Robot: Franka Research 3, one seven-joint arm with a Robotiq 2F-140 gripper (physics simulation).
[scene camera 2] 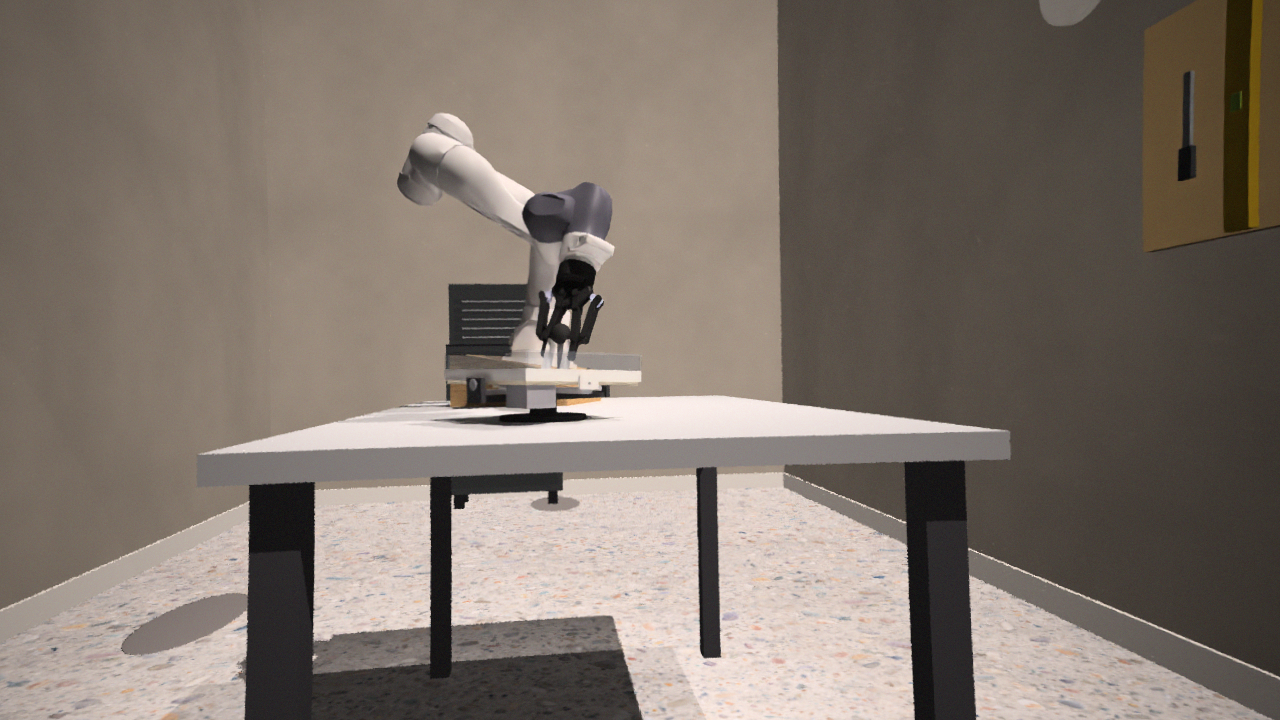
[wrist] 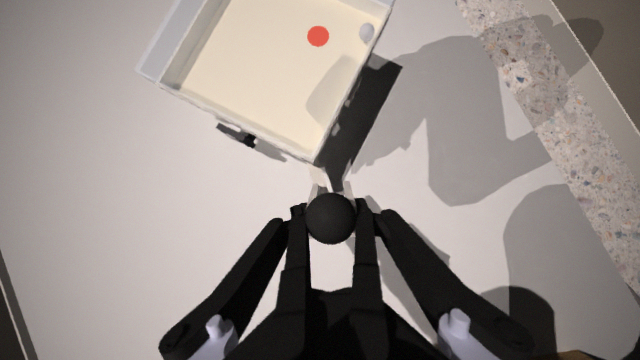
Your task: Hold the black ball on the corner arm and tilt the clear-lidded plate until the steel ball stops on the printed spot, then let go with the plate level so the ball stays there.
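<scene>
The clear-lidded plate [scene camera 2: 501, 377] [wrist: 260, 75] has a cream floor and raised clear walls; in the scene view it stands on a short post over a black base. A red printed spot [wrist: 318, 36] lies on its floor in the wrist view. The steel ball [wrist: 367, 32] is right of the spot, close to the right wall and apart from the spot. The black ball [scene camera 2: 560, 333] [wrist: 330, 218] is at the end of the corner arm, beyond the plate's near corner. My gripper [scene camera 2: 561, 333] [wrist: 332, 193] is shut on the black ball, a finger on each side. The arm below the ball is partly hidden.
The plate stands on a white table [scene camera 2: 716, 425]. A black base disc [scene camera 2: 542, 416] is under the plate. A dark chair-like object [scene camera 2: 486, 313] is behind the table. A tan panel [scene camera 2: 1186, 179] hangs on the right wall. Robot shadows fall across the table at the right in the wrist view.
</scene>
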